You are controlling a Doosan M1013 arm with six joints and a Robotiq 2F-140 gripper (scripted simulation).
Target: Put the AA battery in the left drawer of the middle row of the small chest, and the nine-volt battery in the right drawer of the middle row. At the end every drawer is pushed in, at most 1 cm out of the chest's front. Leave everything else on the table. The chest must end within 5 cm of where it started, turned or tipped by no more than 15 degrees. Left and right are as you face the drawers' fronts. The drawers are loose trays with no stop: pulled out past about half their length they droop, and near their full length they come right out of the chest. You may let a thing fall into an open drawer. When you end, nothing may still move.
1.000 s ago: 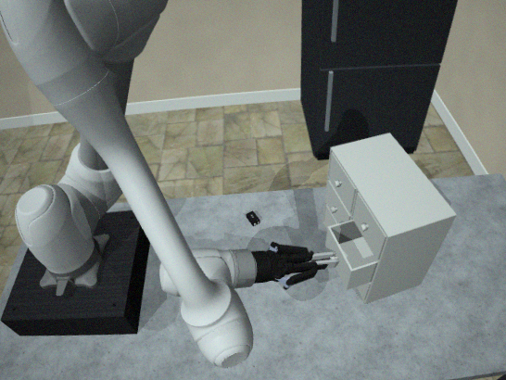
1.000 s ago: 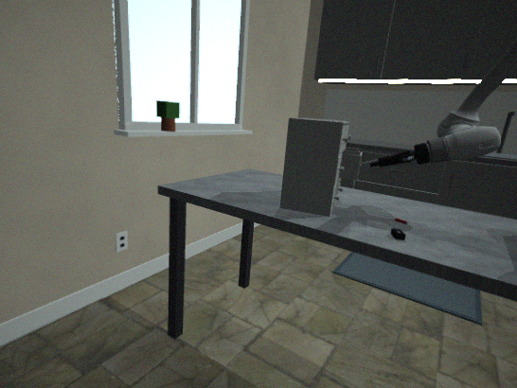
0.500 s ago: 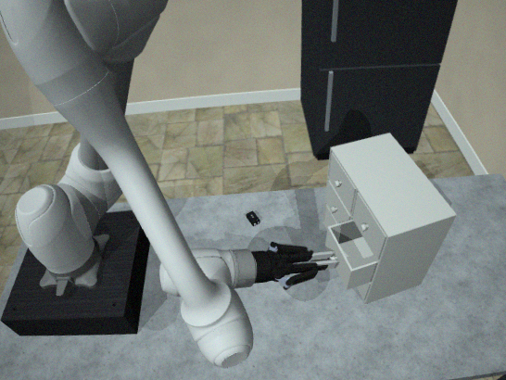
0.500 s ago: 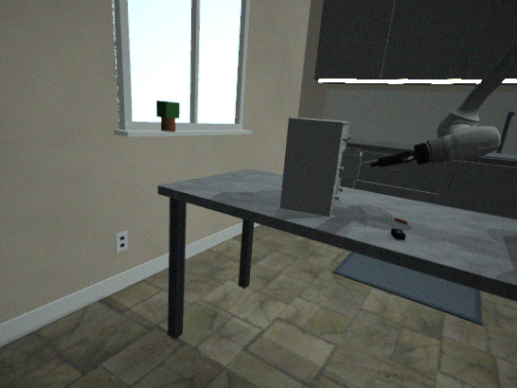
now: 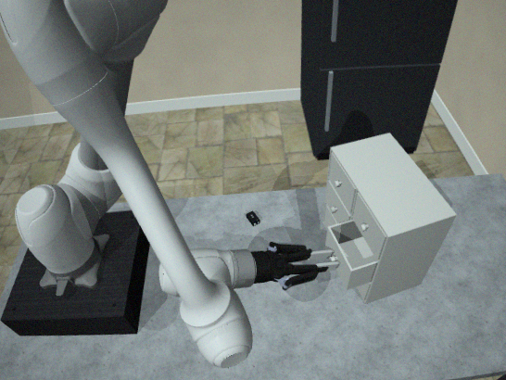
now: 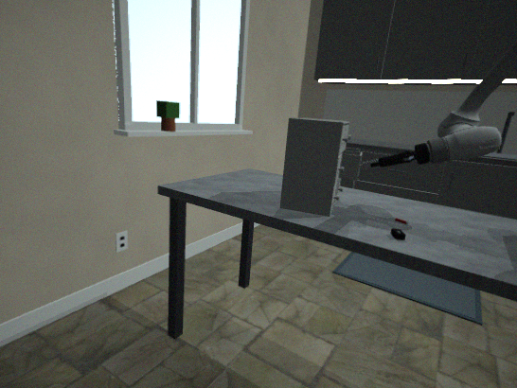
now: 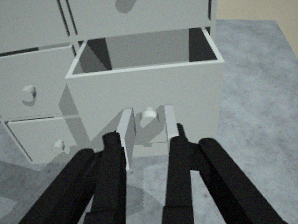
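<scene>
Now: the black nine-volt battery 190 mm behind my hand, 270 mm to the left of it and 160 mm below it.
</scene>
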